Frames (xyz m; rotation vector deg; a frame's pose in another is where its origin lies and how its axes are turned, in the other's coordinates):
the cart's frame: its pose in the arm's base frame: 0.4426 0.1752 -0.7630 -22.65 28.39 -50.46
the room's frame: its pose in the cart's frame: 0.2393 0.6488 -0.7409 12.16 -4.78 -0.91
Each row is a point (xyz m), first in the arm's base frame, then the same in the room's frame.
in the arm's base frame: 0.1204 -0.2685 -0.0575
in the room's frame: -0.1037 -1.2147 1.3824
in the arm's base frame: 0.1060 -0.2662 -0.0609
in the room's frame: -0.1131 -1.2228 1.3741
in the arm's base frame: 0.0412 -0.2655 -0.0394
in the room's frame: -0.1539 -1.2774 1.3701
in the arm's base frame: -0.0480 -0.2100 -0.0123
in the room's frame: -0.2537 -1.3198 1.3660
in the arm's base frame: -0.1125 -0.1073 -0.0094
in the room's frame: -0.3736 -1.3081 1.3519
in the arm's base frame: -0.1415 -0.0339 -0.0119
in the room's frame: -0.4489 -1.2857 1.3438
